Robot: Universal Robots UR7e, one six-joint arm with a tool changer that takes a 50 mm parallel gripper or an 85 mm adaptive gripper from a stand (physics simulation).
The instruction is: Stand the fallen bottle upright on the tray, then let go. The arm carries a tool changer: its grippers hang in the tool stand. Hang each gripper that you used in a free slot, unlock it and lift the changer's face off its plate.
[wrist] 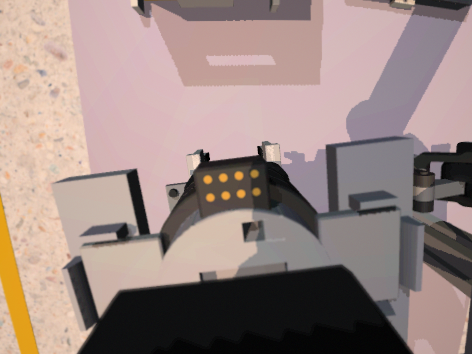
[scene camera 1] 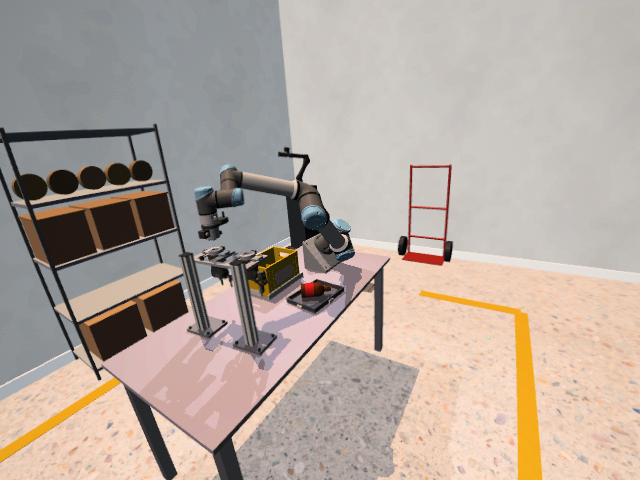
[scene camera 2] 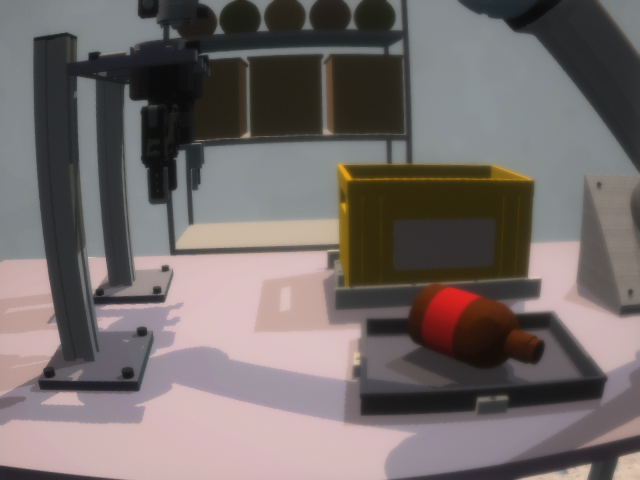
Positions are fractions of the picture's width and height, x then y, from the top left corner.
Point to a tool stand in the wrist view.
0.79, 0.49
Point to a tool stand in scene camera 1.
At 0.40, 0.71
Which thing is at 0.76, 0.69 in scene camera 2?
A brown bottle.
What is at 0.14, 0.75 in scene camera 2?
A tool stand.
